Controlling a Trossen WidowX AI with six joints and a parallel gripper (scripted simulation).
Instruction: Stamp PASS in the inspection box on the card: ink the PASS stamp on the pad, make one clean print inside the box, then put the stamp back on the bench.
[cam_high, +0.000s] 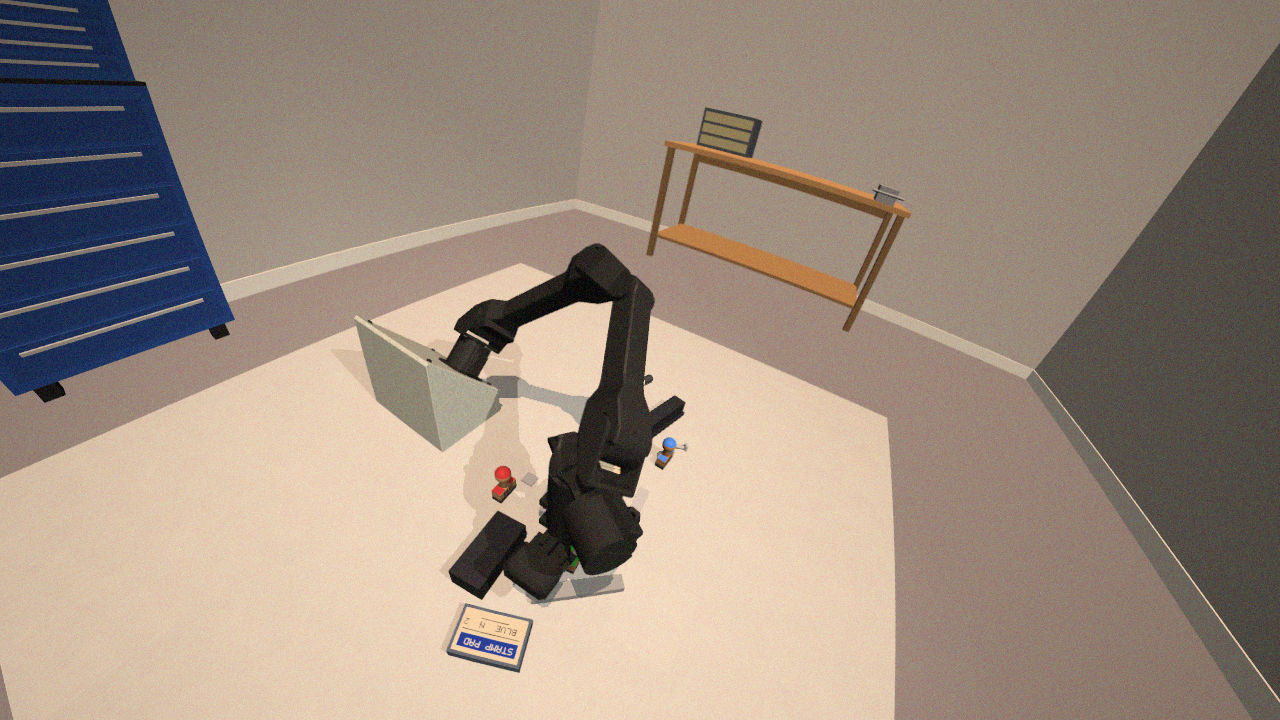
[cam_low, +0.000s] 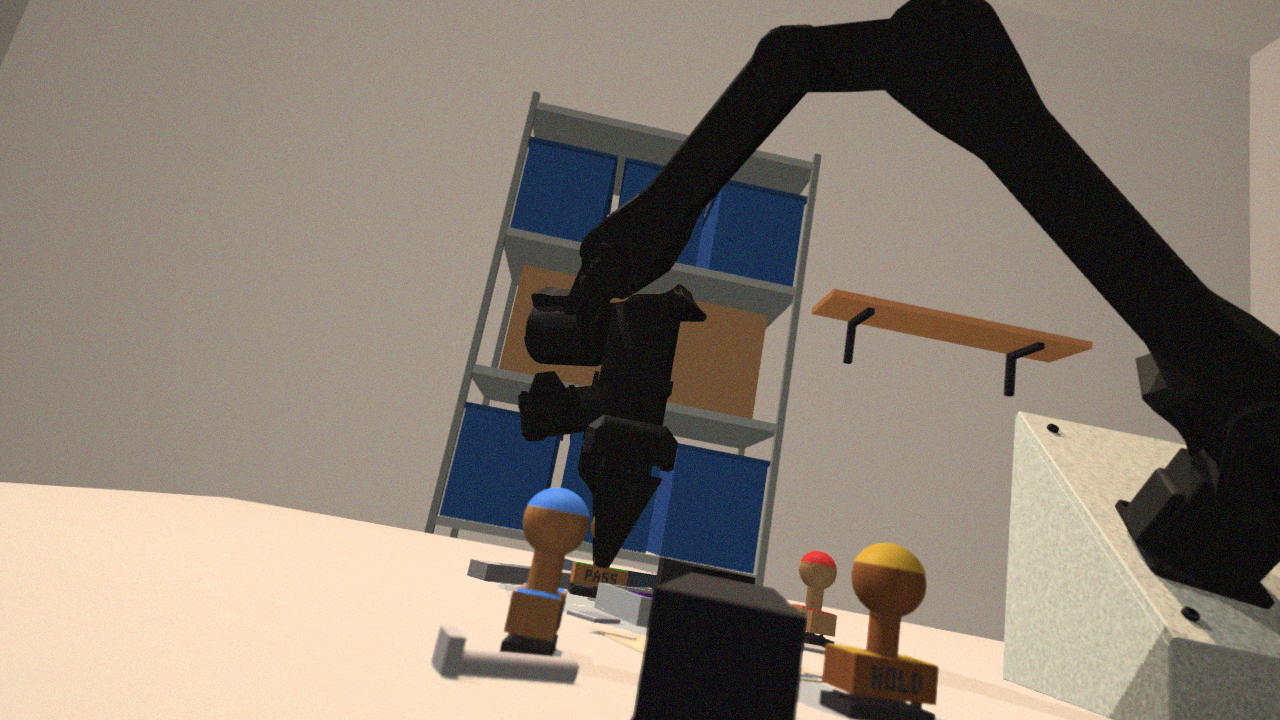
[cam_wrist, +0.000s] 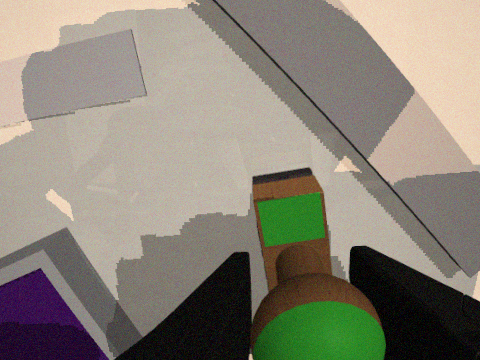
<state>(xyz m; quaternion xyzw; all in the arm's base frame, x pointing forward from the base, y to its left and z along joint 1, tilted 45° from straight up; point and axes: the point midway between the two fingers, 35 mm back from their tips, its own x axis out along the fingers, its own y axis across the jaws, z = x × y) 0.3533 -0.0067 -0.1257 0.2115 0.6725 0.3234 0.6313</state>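
The long grey bar is 4 cm ahead of my gripper tip, 2 cm to the right of it and 2 cm below it. Round my gripper tip: red-topped stamp (16 cm behind, 2 cm to the left); stamp-pad packet (14 cm to the right, 1 cm below); purple ink pad (8 cm to the left, 6 cm behind, 2 cm below).
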